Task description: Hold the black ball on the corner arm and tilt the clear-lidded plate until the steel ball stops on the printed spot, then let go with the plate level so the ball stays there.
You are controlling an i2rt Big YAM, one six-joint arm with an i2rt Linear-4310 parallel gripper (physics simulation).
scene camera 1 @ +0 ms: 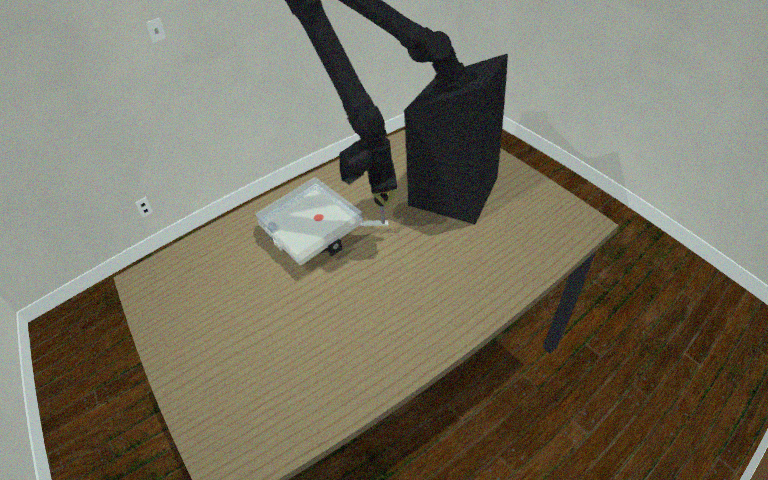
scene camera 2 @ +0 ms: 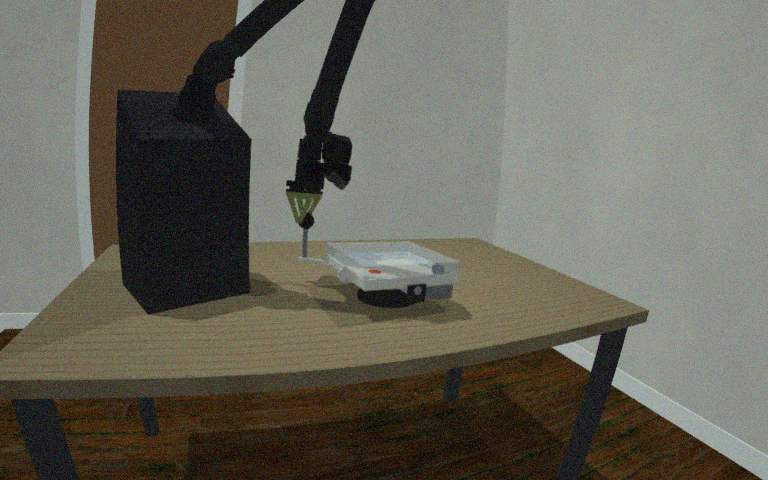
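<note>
The clear-lidded white plate (scene camera 1: 298, 244) (scene camera 2: 362, 279) sits raised on a dark round base (scene camera 2: 380, 297). The red printed spot (scene camera 1: 318, 217) (scene camera 2: 374, 271) shows through the lid. The steel ball (scene camera 1: 272, 226) (scene camera 2: 437, 268) is near the plate's corner farthest from the corner arm, away from the spot. The thin corner arm (scene camera 1: 370, 223) (scene camera 2: 304, 243) sticks out from the plate and rises as a post to the black ball (scene camera 1: 381, 199) (scene camera 2: 307, 221). My gripper (scene camera 1: 380, 198) (scene camera 2: 305, 218) points down and is shut on the black ball; its fingertips are partly hidden in scene camera 1.
A tall black box (scene camera 1: 450, 147) (scene camera 2: 184, 209) carries the robot arm and stands on the wooden table (scene camera 1: 339, 350) (scene camera 2: 283, 345) beside the corner arm. A small black bracket (scene camera 1: 334, 247) (scene camera 2: 416, 292) and a grey block (scene camera 2: 439, 291) are under the plate. Walls stand behind the table.
</note>
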